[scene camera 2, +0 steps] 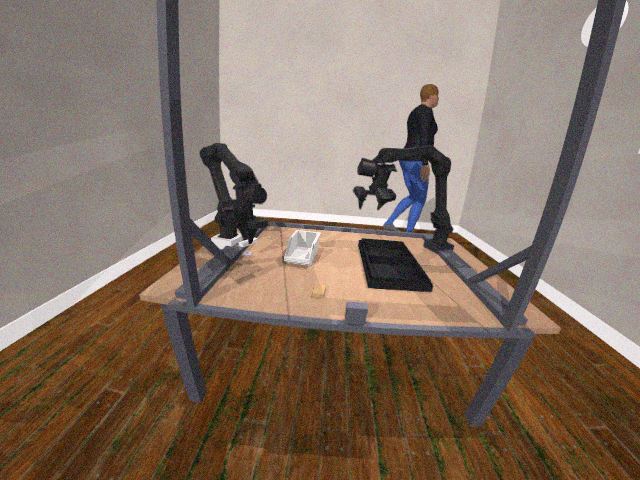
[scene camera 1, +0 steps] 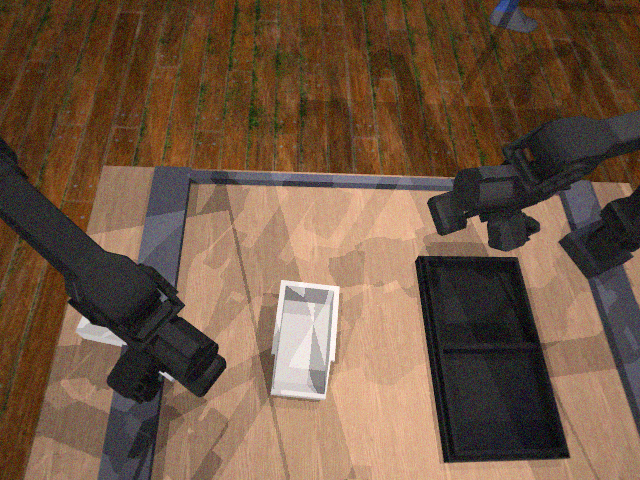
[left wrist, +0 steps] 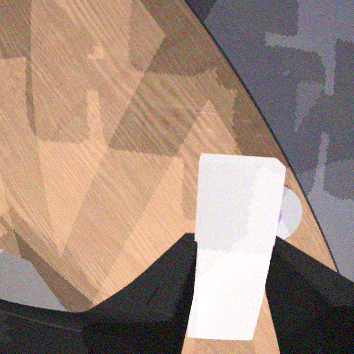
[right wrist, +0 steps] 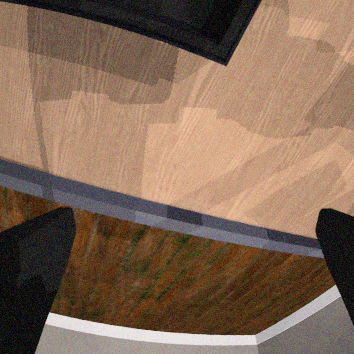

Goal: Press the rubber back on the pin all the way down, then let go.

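Pixels of known places: left gripper, fingertip midpoint: (scene camera 2: 248, 243) (left wrist: 229, 245); right gripper, fingertip midpoint: (scene camera 2: 368, 209) (right wrist: 200, 222); left arm's base, link origin: (scene camera 2: 228, 235); right arm's base, link origin: (scene camera 2: 439, 242) (scene camera 1: 600, 245).
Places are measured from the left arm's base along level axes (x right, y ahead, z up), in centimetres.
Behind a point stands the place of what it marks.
Observation:
A long white block (left wrist: 237, 210) {z 2.2, x 8.2, y 13.2 cm} (scene camera 1: 166, 376) {z 2.2, x 9.4, y 12.9 cm}, seemingly the rubber back, is between the fingers of my left gripper (left wrist: 229, 245) {z 1.2, x 6.5, y 14.0 cm} (scene camera 1: 149, 381) (scene camera 2: 249, 239) {z 1.2, x 6.5, y 14.0 cm}, which is shut on it. A pale round disc (left wrist: 293, 212) {z -4.0, x 4.3, y 11.0 cm} (scene camera 2: 248, 253) {z -3.9, x 4.7, y 12.7 cm} with a violet-blue mark, seemingly the pin, shows beside the block's far end in the left wrist view. The block hides part of it, so I cannot tell whether they touch or how deep the back sits. My right gripper (right wrist: 200, 222) {z 12.5, x -26.1, y 55.0 cm} (scene camera 1: 516, 231) (scene camera 2: 371, 205) {z 12.5, x -26.1, y 55.0 cm} is wide open and empty, high above the back right of the table.
An open white box (scene camera 1: 305, 341) {z -3.7, x -2.6, y 33.5 cm} (scene camera 2: 302, 253) {z -3.7, x -3.5, y 32.5 cm} stands near the middle. A black two-part tray (scene camera 1: 491, 347) {z -0.4, x -7.6, y 66.8 cm} (scene camera 2: 374, 283) {z -2.3, x 12.3, y 62.0 cm} lies to the right. A small tan block (scene camera 2: 318, 290) {z -2.8, x 21.6, y 46.4 cm} is near the front edge. A white piece (scene camera 1: 98, 331) {z 0.0, x 4.2, y -1.3 cm} lies beside the left arm. Grey rails (scene camera 1: 310, 179) {z -2.2, x -37.6, y 27.5 cm} border the table.

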